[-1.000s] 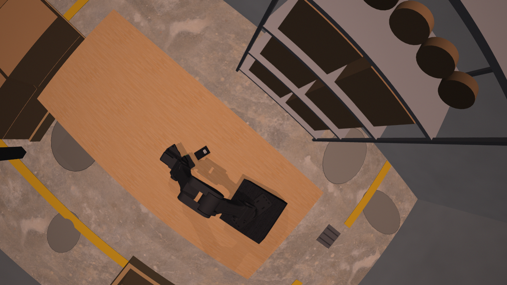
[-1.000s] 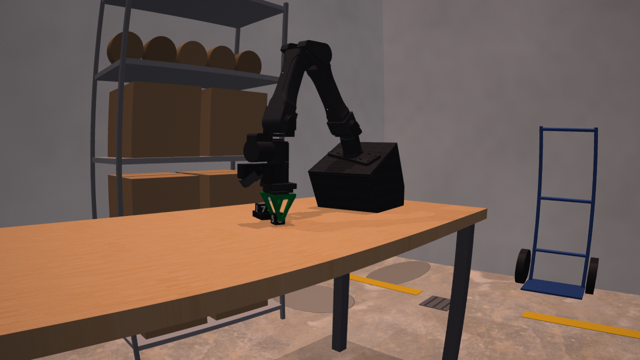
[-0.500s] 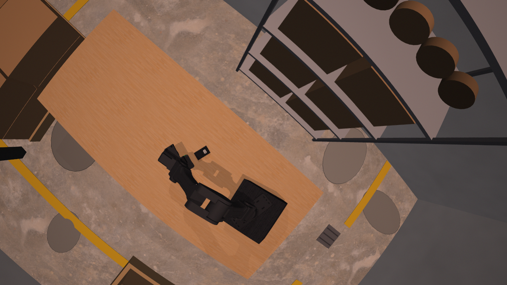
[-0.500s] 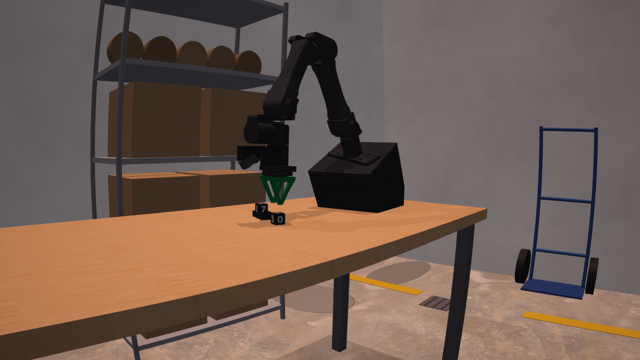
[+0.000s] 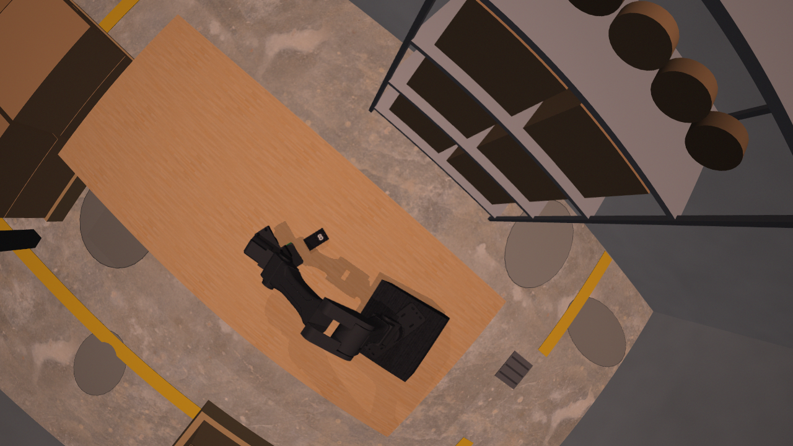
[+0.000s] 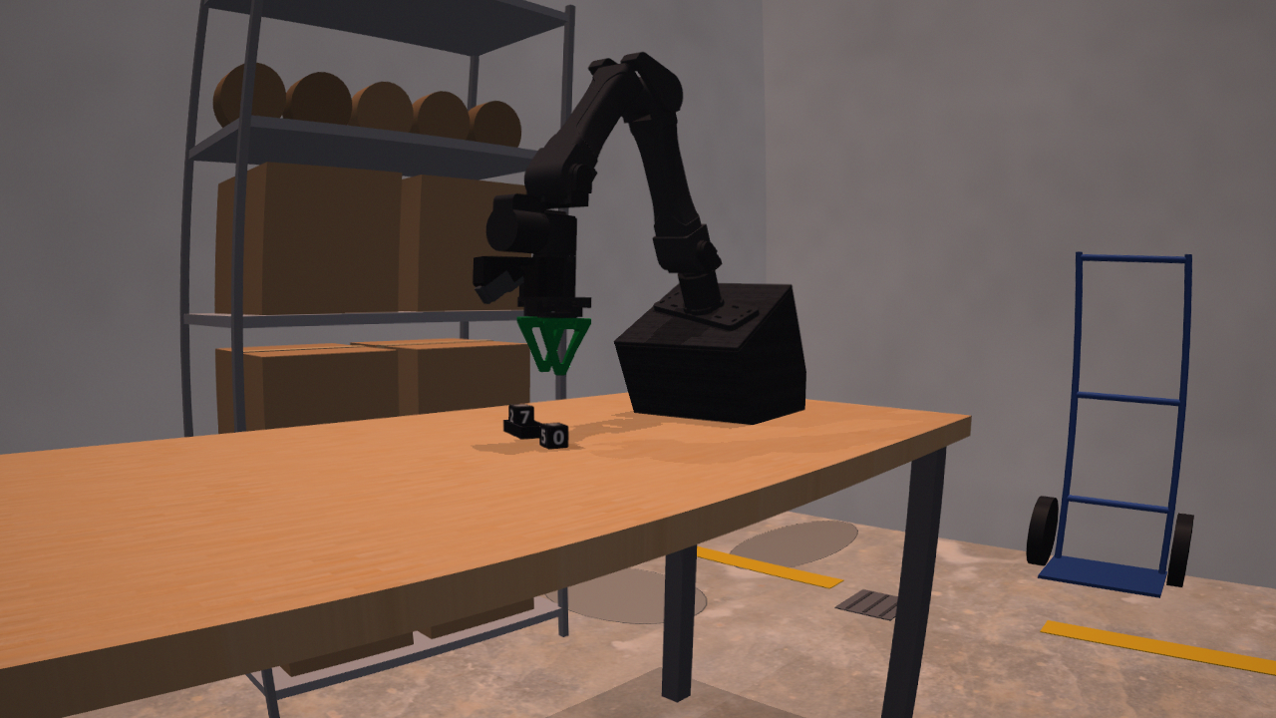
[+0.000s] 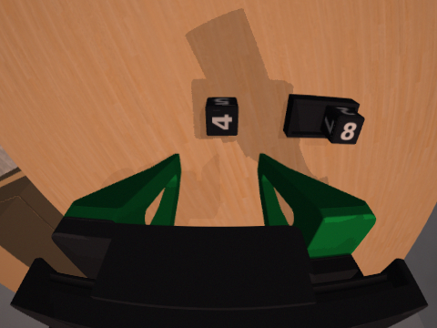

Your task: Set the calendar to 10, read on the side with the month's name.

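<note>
My hand is 110 mm to the left of the black tray, 100 mm above it and 20 mm past it.
</note>
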